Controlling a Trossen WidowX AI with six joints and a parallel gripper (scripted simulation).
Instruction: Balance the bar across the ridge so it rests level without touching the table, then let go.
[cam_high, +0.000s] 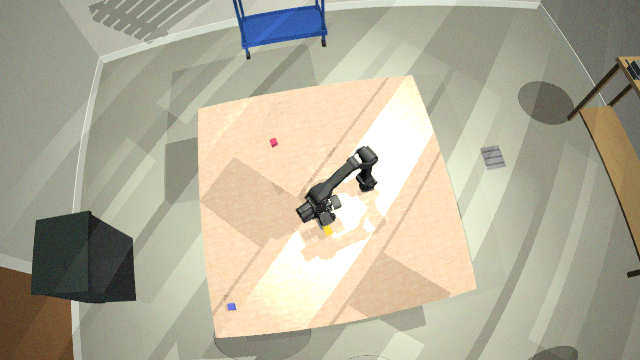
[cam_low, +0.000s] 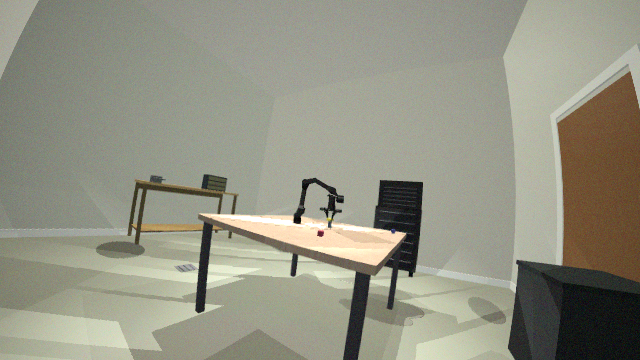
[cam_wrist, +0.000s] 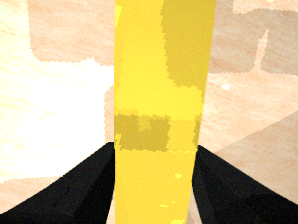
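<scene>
Right now my gripper tip is 3 cm to the right of the yellow bar and 1 cm past it. From my gripper tip the other things lie so: blue cube: 49 cm ahead, 37 cm to the left, 5 cm below; then red cube: 44 cm to the right, 17 cm ahead, 5 cm below.
</scene>
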